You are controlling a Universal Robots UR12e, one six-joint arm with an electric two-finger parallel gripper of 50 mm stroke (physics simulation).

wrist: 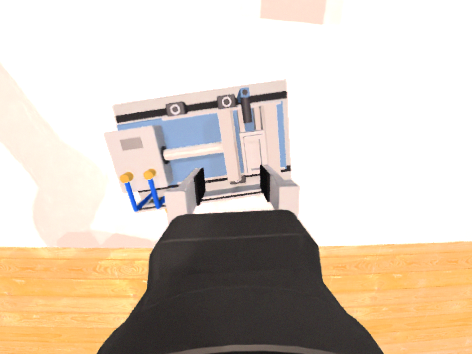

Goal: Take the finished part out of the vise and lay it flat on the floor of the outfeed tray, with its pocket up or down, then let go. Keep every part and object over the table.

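Frame: origin at the arm's base, x left, y back, z up, level; metres.
Seen in the pictures: gripper, fingertip midpoint: (232, 178).
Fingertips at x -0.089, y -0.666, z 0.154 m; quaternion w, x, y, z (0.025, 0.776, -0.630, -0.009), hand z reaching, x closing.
Pixels of each thing's middle, then the offset from my fingertips to it. "pt": a spot on its surface instead.
- vise, body centre: (206, 150) dx -0.004, dy +0.040, dz -0.150 m
- finished part, body centre: (253, 153) dx +0.010, dy -0.032, dz -0.102 m
- grey block, body centre: (142, 158) dx -0.027, dy +0.132, dz -0.122 m
- dark rod, body centre: (246, 110) dx +0.066, dy -0.012, dz -0.110 m
- pale brown patch, surface spot: (292, 11) pt dx +0.238, dy -0.067, dz -0.200 m
In the wrist view the vise (195, 132) lies across the middle, tilted slightly, with a blue bed and pale jaws. The finished part (253, 154), light grey with its rectangular pocket outline facing up, sits between the two jaws at the right end of the vise. My gripper (232, 178) is open, with nothing between its fingers. It hangs above the front side of the vise, and its right finger is just below the part's near end in the view. How high it hangs is hard to tell. The outfeed tray does not show in this view.
A grey block (136, 157) with two blue levers with orange knobs (149, 174) is at the vise's left end. A dark rod (246, 109) with blue ends lies by the part's far end. The table's edge runs along the wooden floor (60, 285) below. A pale brown patch (292, 11) shows at the top.
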